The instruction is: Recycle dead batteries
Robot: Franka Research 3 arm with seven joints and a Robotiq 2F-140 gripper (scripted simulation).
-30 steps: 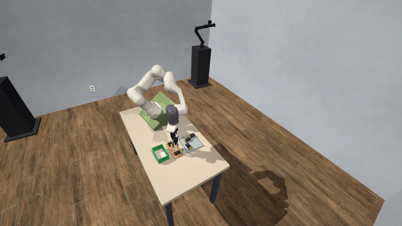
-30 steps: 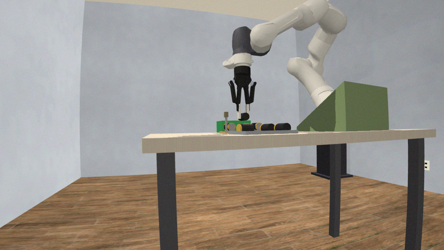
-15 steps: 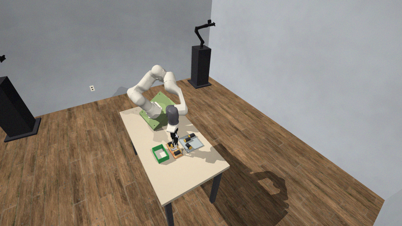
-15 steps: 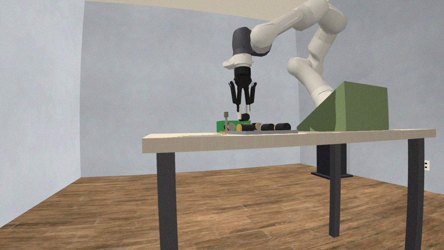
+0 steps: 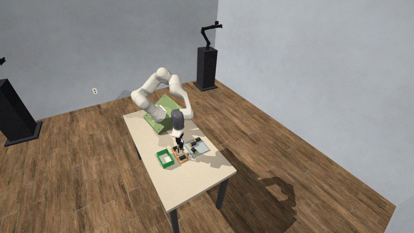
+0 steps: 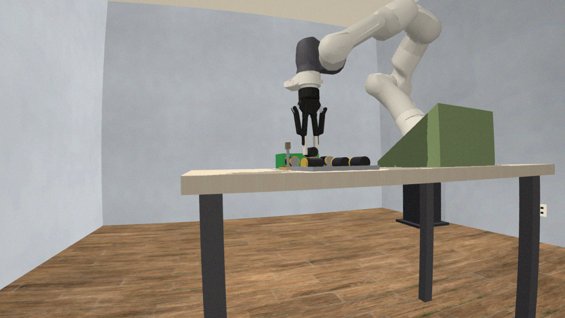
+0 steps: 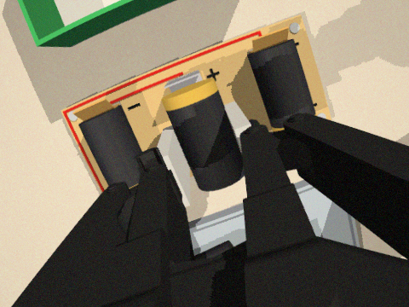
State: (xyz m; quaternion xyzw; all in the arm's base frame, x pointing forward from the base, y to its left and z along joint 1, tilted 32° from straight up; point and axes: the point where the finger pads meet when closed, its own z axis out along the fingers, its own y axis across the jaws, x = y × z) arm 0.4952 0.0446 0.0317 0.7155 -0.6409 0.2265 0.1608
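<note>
Now: the battery holder 80 mm below my hand, 10 mm to the right of it and 10 mm ahead of it. Also, from my hand: green recycling box 140 mm to the right, 70 mm below, 10 mm ahead; then grey tray 170 mm to the left, 80 mm below, 10 mm behind; then bulb post 90 mm ahead, 40 mm to the left, 40 mm below.
</note>
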